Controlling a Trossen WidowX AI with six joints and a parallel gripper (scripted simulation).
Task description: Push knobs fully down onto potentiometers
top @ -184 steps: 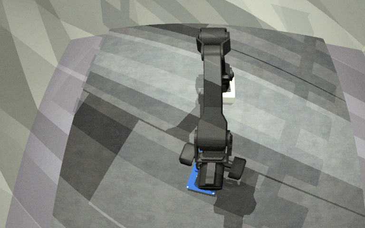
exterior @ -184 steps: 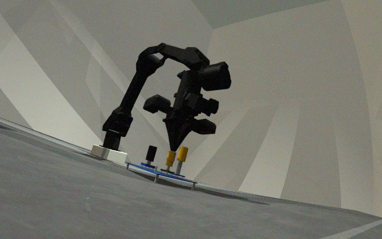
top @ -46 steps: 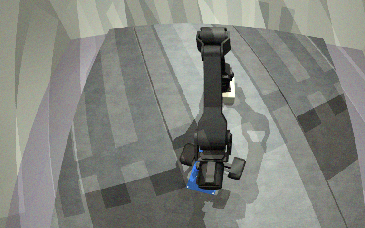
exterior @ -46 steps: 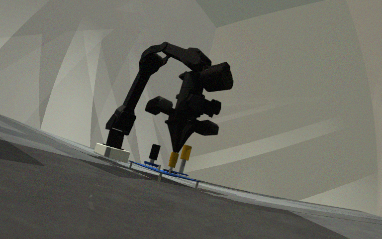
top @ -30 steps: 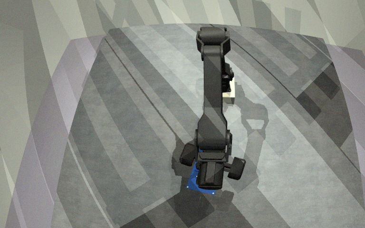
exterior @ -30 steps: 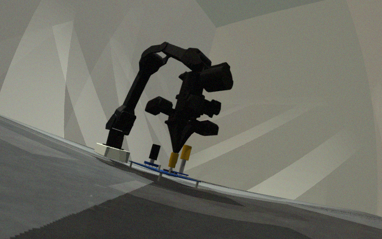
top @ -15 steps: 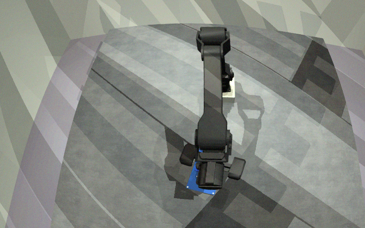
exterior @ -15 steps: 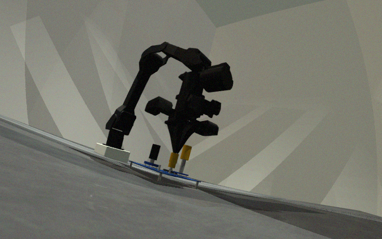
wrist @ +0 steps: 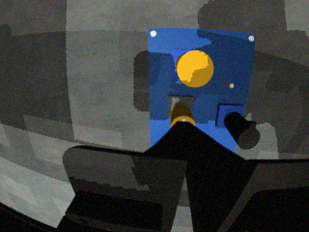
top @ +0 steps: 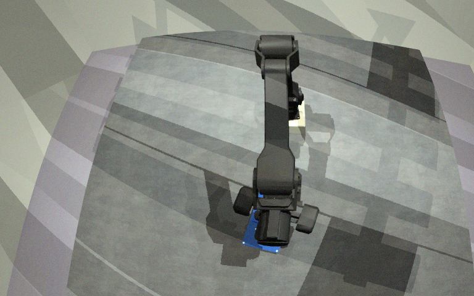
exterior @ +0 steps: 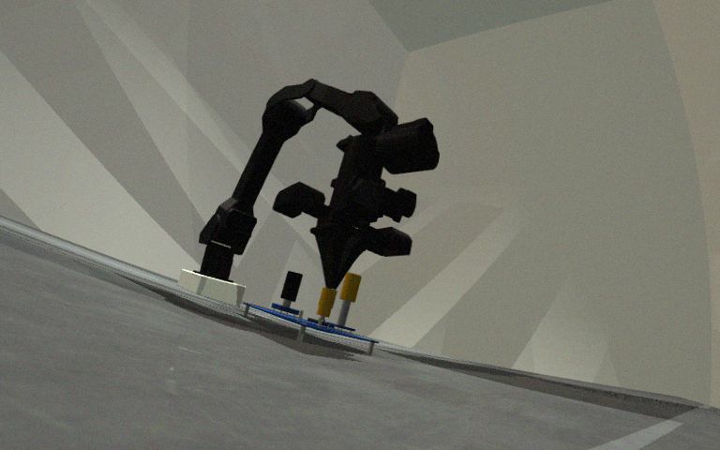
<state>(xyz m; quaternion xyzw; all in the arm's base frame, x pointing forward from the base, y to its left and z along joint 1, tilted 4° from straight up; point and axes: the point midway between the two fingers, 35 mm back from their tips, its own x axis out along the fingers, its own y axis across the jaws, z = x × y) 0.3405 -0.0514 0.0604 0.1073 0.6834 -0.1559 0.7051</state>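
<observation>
Now: the yellow knob 10 mm below my gripper tip. Round my gripper tip: black knob 20 mm behind, 50 mm to the right, 10 mm below.
</observation>
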